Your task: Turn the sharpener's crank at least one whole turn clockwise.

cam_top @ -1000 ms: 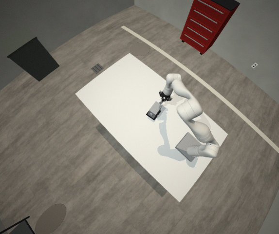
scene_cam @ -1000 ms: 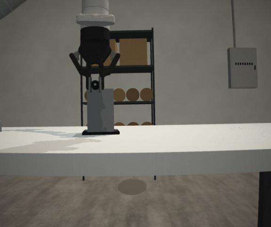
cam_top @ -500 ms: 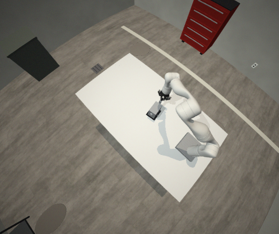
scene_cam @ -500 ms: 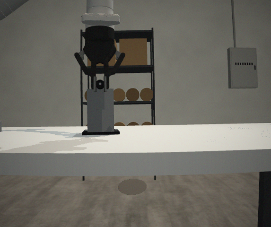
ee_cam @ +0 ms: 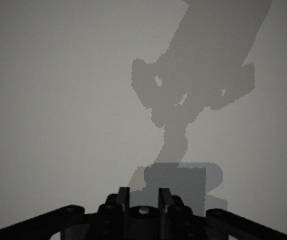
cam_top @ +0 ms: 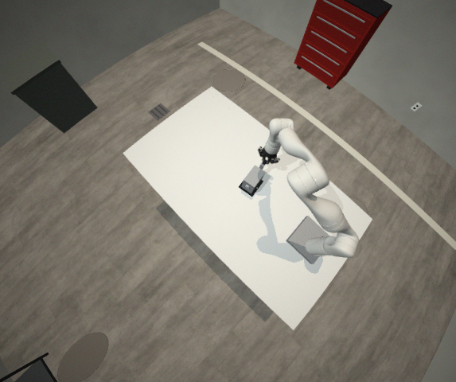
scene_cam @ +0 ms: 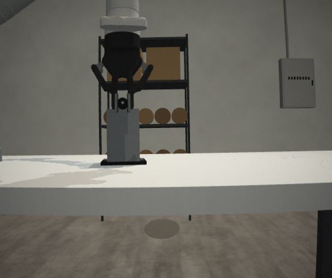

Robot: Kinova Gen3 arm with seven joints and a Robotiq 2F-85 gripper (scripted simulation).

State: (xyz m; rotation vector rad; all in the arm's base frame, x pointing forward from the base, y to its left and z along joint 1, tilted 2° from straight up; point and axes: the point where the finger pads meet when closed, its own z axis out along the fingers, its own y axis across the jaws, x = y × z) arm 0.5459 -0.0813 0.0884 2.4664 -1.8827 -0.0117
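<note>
The knob is 20 mm to the left of my hand.
</note>
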